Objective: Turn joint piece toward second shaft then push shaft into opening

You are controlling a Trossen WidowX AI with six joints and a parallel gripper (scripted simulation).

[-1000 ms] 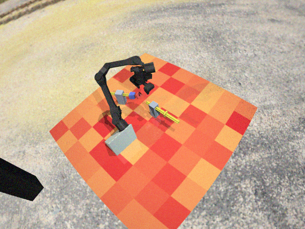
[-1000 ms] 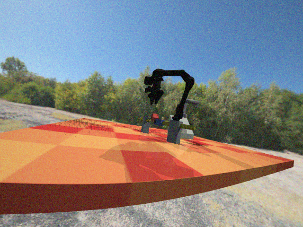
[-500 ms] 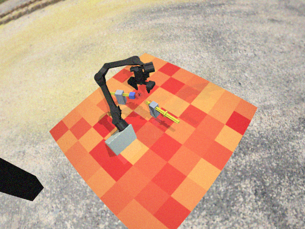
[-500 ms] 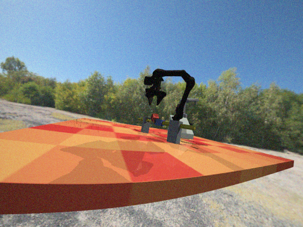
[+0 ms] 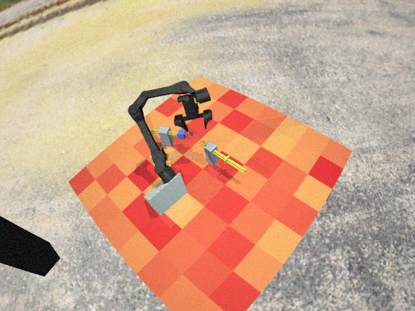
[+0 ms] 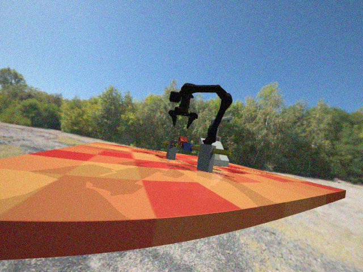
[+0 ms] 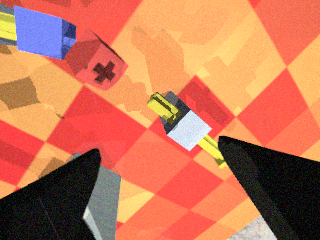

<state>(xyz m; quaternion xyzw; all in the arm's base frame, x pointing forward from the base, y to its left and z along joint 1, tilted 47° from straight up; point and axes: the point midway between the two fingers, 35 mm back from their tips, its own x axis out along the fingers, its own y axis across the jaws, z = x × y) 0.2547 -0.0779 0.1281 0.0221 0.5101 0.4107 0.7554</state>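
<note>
Now: gripper tip 20 mm short of the red square joint piece, 80 mm to the right of it and 90 mm above it.
</note>
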